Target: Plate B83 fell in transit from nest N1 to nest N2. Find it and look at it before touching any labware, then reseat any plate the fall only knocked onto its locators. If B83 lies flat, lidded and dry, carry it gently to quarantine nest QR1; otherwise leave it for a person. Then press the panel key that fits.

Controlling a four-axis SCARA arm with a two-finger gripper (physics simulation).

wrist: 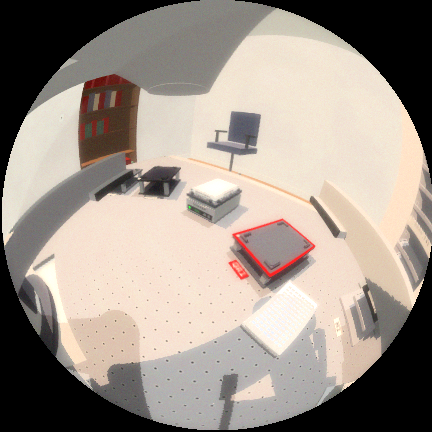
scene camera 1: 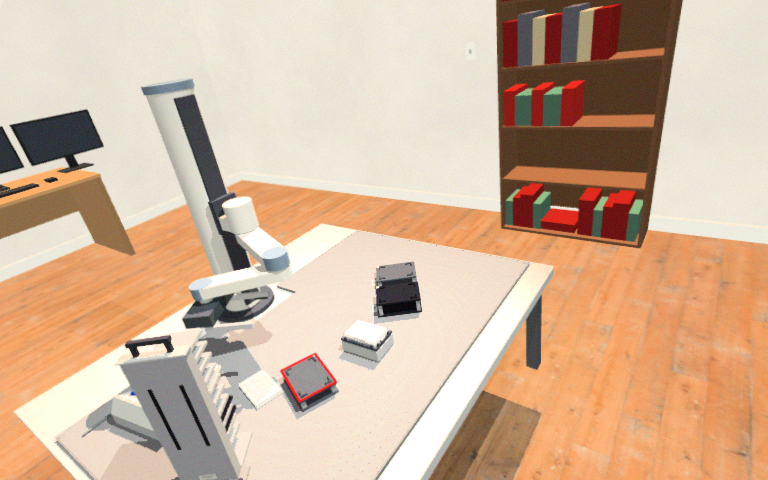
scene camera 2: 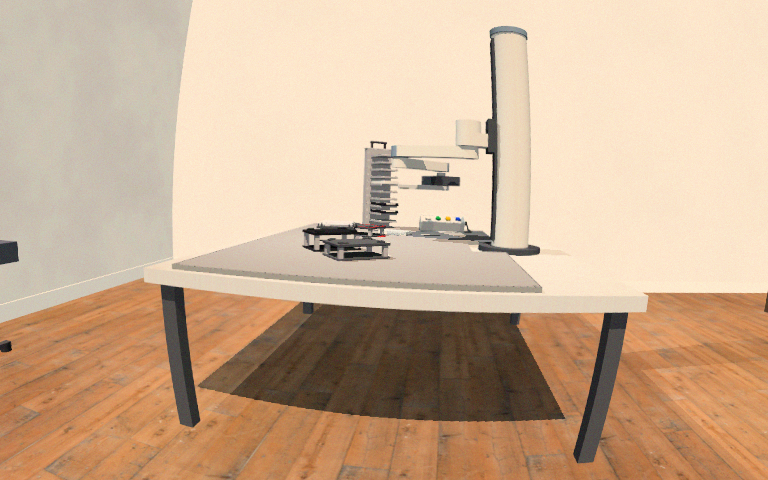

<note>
My gripper [scene camera 1: 261, 308] holds nothing. Also in view: a lid [scene camera 1: 260, 387]. A white plate [scene camera 1: 367, 333] sits on a white-topped station [scene camera 1: 376, 353]. Also in view: a box with coloured buttons [scene camera 1: 126, 410].
The lid is seen too in the wrist view [wrist: 276, 323]. The white plate also shows in the wrist view [wrist: 215, 188]. The box with coloured buttons shows as well in scene camera 2 [scene camera 2: 428, 222].
</note>
